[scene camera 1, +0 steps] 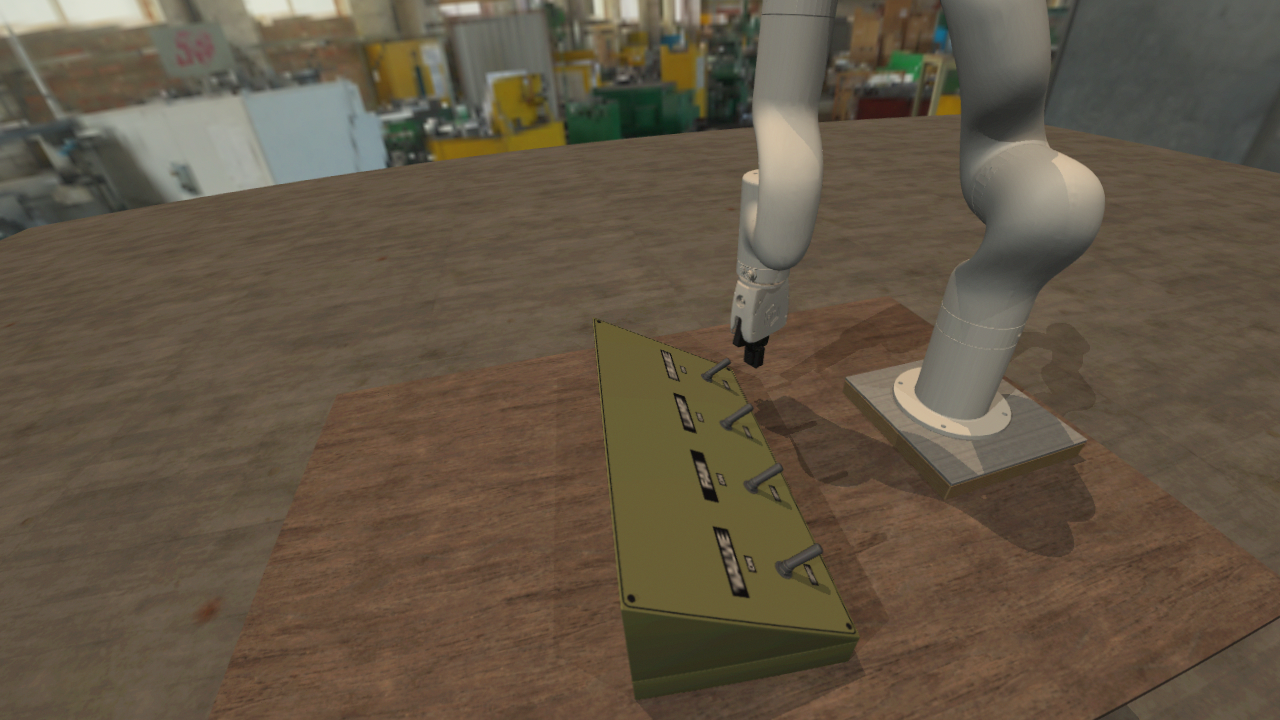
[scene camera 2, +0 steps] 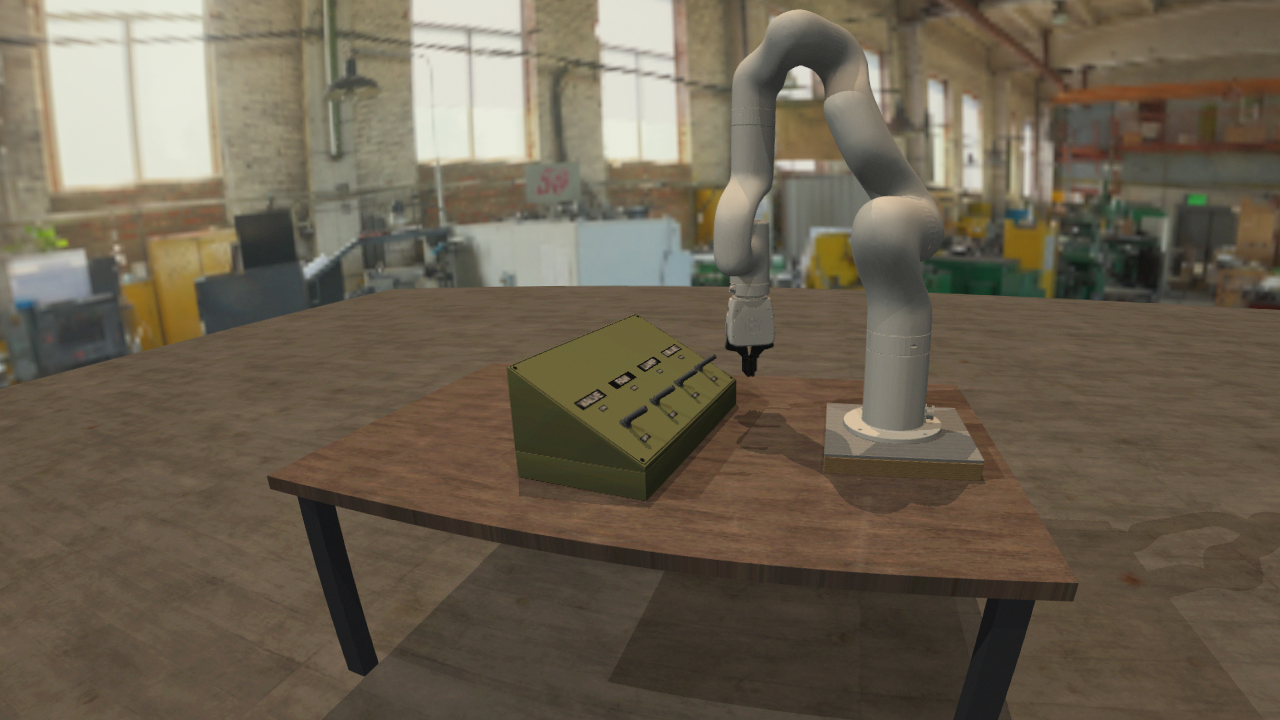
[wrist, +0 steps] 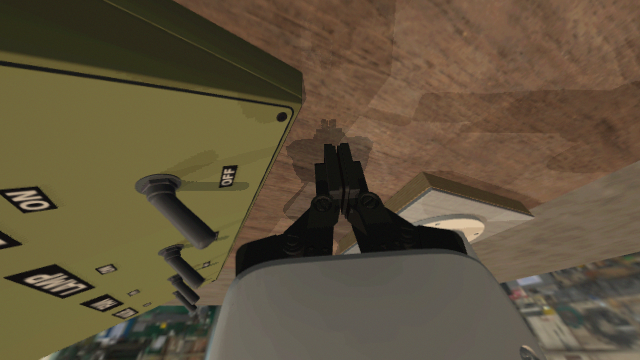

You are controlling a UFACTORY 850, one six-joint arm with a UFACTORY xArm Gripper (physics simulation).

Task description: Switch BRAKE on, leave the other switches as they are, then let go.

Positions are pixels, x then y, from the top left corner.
Scene:
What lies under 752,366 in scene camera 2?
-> The gripper.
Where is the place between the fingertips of the gripper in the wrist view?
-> At 334,158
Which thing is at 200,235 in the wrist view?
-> A brake lever.

